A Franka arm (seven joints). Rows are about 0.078 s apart.
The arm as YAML. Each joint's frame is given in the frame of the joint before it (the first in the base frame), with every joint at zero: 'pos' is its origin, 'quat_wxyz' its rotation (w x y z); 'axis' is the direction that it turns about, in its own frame. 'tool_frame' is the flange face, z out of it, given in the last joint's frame.
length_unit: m
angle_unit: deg
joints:
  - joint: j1
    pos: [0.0, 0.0, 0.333]
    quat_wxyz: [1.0, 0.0, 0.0, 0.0]
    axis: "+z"
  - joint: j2
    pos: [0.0, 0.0, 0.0]
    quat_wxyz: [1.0, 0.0, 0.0, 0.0]
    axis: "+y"
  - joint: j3
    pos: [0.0, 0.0, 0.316]
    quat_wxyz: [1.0, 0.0, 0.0, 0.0]
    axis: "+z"
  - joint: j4
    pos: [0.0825, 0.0, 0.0]
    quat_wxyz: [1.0, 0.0, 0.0, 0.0]
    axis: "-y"
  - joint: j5
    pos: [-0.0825, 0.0, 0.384]
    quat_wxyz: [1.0, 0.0, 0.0, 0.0]
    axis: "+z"
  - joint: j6
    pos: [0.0, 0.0, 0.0]
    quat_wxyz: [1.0, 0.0, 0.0, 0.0]
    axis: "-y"
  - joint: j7
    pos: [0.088, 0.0, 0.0]
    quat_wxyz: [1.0, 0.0, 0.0, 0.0]
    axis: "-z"
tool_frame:
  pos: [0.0, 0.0, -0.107]
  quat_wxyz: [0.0, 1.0, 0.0, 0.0]
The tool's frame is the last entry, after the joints.
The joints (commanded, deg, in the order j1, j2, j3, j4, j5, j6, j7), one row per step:
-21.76 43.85 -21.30 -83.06 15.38 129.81 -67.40
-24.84 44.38 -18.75 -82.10 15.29 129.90 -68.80
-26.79 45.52 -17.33 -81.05 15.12 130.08 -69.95
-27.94 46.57 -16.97 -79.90 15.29 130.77 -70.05
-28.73 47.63 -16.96 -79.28 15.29 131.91 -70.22
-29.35 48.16 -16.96 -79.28 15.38 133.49 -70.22
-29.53 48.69 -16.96 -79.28 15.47 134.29 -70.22
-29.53 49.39 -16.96 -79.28 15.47 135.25 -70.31
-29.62 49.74 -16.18 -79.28 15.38 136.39 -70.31
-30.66 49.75 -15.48 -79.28 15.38 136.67 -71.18
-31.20 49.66 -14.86 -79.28 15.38 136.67 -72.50
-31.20 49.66 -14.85 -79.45 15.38 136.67 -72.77
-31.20 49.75 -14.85 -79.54 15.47 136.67 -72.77
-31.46 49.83 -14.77 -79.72 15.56 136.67 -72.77
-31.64 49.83 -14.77 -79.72 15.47 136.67 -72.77
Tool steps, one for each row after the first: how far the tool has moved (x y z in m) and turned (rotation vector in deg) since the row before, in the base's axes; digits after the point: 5 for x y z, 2 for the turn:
-0.00523 -0.01143 -0.00497 1.07 -0.83 0.42
-0.00366 -0.00916 -0.00879 0.45 -0.14 0.52
-0.00276 -0.01033 -0.00377 -0.43 -0.61 -0.66
-0.00413 -0.00924 -0.00659 -0.75 -0.27 -0.49
-0.00445 -0.00755 -0.00393 -0.90 -0.62 -0.67
-0.00153 -0.00226 -0.00531 -0.30 -0.11 -0.23
-0.00013 -0.00054 -0.00718 -0.40 0.00 0.09
0.00479 0.00397 -0.00408 -0.23 -0.67 0.47
-0.00435 -0.00510 -0.00107 0.16 -0.33 0.27
-0.00058 -0.00062 -0.00008 0.21 -0.16 1.16
-0.00070 0.00039 -0.00135 0.08 0.15 0.24
-0.00055 0.00027 -0.00185 0.15 0.09 -0.07
-0.00272 -0.00145 -0.00258 0.26 0.12 -0.30
-0.00161 -0.00173 0.00000 -0.05 0.05 -0.12

